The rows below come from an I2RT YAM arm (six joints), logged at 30 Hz.
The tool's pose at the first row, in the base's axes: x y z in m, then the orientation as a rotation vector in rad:
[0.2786 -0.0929 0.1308 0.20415 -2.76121 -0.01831]
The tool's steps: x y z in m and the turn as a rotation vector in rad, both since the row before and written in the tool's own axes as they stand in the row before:
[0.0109 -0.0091 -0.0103 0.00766 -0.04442 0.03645]
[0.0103 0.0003 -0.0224 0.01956 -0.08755 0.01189]
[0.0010 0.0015 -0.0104 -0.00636 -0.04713 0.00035]
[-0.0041 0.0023 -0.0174 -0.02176 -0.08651 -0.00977]
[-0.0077 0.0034 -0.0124 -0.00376 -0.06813 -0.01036]
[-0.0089 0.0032 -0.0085 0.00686 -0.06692 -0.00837]
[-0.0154 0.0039 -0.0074 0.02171 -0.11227 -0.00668]
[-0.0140 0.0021 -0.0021 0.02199 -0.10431 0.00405]
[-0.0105 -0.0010 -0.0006 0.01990 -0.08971 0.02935]
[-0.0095 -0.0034 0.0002 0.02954 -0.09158 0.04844]
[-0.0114 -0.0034 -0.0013 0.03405 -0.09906 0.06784]
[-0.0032 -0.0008 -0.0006 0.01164 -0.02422 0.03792]
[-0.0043 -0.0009 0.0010 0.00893 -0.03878 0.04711]
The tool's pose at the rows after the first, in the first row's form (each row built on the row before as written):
[0.2736 -0.1033 0.1440 0.15722 -2.80909 -0.00278]
[0.2711 -0.1038 0.1685 0.14841 -2.89812 0.02109]
[0.2724 -0.1021 0.1788 0.14924 -2.94495 0.00855]
[0.2795 -0.0991 0.1951 0.16486 -3.02937 -0.03214]
[0.2881 -0.0951 0.2067 0.18283 -3.09623 -0.04521]
[0.2969 -0.0911 0.2150 -0.19511 3.10752 0.04109]
[0.3115 -0.0855 0.2229 -0.19548 2.99400 0.01749]
[0.3247 -0.0817 0.2270 -0.18029 2.88931 -0.00467]
[0.3348 -0.0814 0.2302 -0.13100 2.80102 -0.01956]
[0.3441 -0.0839 0.2332 -0.05546 2.71019 -0.04227]
[0.3540 -0.0867 0.2393 0.04339 2.60949 -0.06382]
[0.3564 -0.0875 0.2415 0.09562 2.58319 -0.06566]
[0.3605 -0.0887 0.2430 0.15693 2.54078 -0.06106]

